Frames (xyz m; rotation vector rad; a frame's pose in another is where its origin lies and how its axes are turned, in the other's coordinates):
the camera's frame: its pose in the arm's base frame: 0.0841 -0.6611 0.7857 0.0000 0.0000 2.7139
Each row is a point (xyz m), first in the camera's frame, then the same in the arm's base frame.
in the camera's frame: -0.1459 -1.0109 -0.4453
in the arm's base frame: 0.6362 0.1982 0.3404
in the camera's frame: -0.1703 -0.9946 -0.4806
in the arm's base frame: 0.6516 0.1733 0.3051
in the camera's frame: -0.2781 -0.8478 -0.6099
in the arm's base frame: 0.6888 -0.0050 0.1758
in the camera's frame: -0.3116 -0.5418 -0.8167
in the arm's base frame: 0.5924 -0.2973 -0.0310
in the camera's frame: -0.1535 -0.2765 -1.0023
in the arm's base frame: 0.3385 -0.4732 -0.2166
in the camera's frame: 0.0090 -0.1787 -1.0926
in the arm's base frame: 0.1500 -0.4948 -0.3069
